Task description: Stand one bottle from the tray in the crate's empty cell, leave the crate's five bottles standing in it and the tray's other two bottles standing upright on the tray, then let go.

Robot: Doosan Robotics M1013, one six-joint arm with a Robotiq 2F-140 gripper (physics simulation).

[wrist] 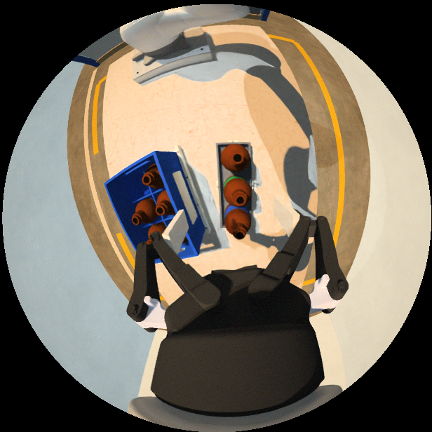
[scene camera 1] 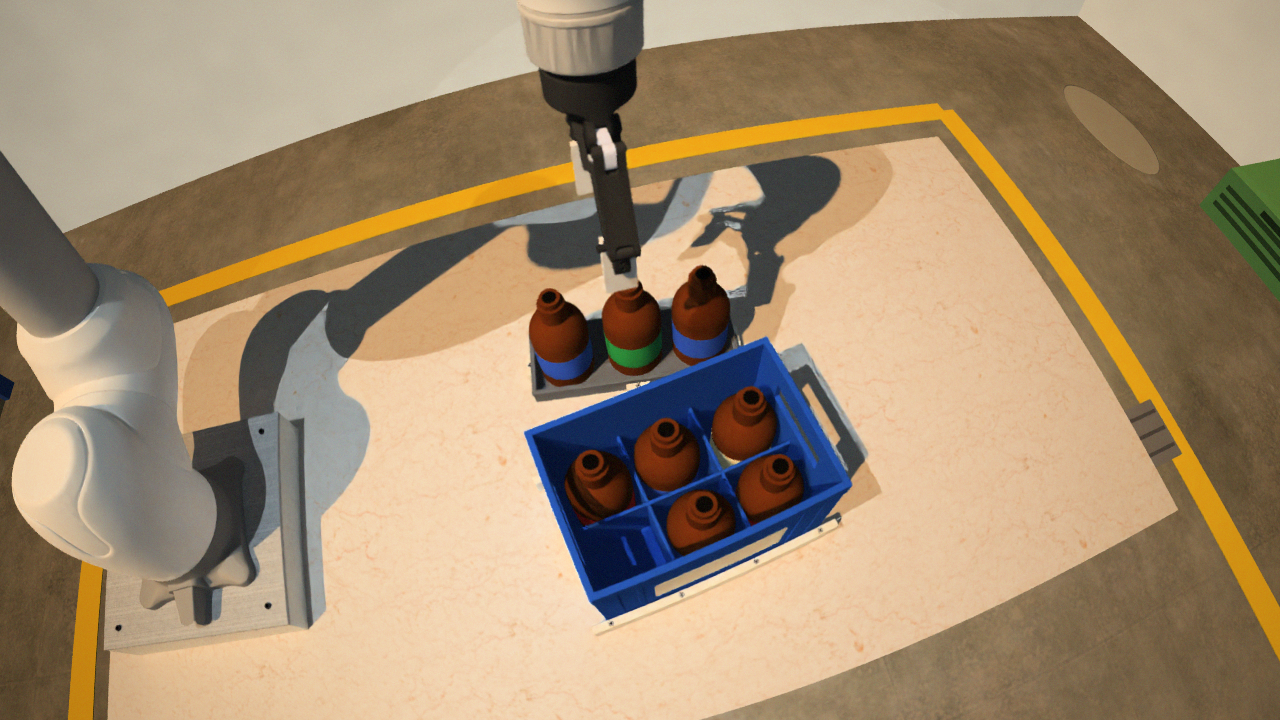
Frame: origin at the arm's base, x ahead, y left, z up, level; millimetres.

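Where they show: gripper, fingertip midpoint: [scene camera 1: 604, 235]; arm's base, origin of the base link: [scene camera 1: 194, 533].
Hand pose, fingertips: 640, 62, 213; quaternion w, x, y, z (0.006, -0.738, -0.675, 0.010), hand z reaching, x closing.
Each offset is from my fingertips to the top centre of the thing, as dx, dy, dz. "spot": to the spot under its first point. Level surfaces: height alone.
Three brown bottles stand upright on the grey tray @[spot: -63, -15, -264] [scene camera 1: 581, 391] [wrist: 219, 175]: a blue-banded one @[-68, +37, -117] [scene camera 1: 560, 344] [wrist: 234, 155], a green-banded one @[+23, +21, -117] [scene camera 1: 631, 326] [wrist: 236, 189] in the middle, another blue-banded one @[+109, +2, -117] [scene camera 1: 700, 313] [wrist: 237, 220]. The blue crate @[+4, -211, -102] [scene camera 1: 657, 402] [wrist: 167, 162] holds five brown bottles, including one @[-1, -167, -114] [scene camera 1: 666, 458] in its back row; its empty cell @[spot: -88, -231, -269] [scene camera 1: 617, 550] is at the front left in the scene view. My gripper [scene camera 1: 601, 222] [wrist: 229, 211] is open and empty, above and behind the tray in the scene view. The wrist view's left finger partly hides the crate.
The crate stands close beside the tray, with high walls and dividers. The robot's base plate [scene camera 1: 232, 528] [wrist: 172, 62] lies left of both in the scene view. A green box [scene camera 1: 1253, 214] stands on the floor at the far right. Yellow lines surround the pale work surface @[dz -277] [scene camera 1: 984, 358].
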